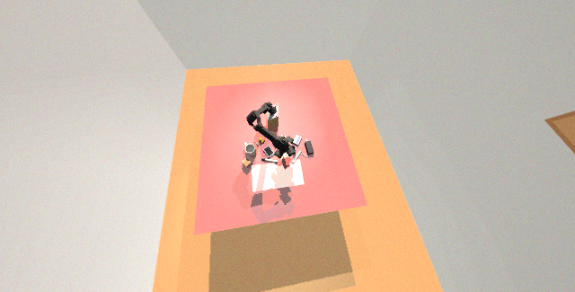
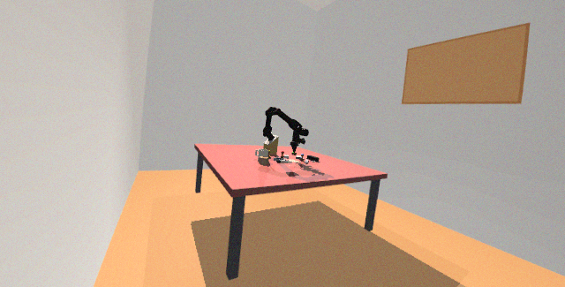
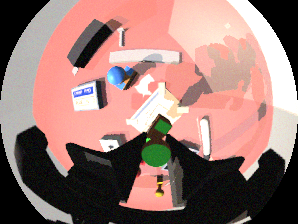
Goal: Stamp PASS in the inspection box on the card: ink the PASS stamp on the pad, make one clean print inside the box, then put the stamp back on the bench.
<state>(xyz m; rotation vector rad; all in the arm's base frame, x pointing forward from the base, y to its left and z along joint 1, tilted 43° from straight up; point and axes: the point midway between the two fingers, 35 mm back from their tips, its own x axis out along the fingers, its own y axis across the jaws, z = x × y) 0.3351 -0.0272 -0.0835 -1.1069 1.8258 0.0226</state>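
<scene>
Now: gripper tip 80 mm above the card. The rest, counted from my gripper tip: green-topped stamp right at my gripper tip; then blue-knobbed stamp 90 mm to the left, 50 mm below, 10 mm ahead; then red-topped stamp 100 mm behind, 50 mm to the right, 50 mm below.
</scene>
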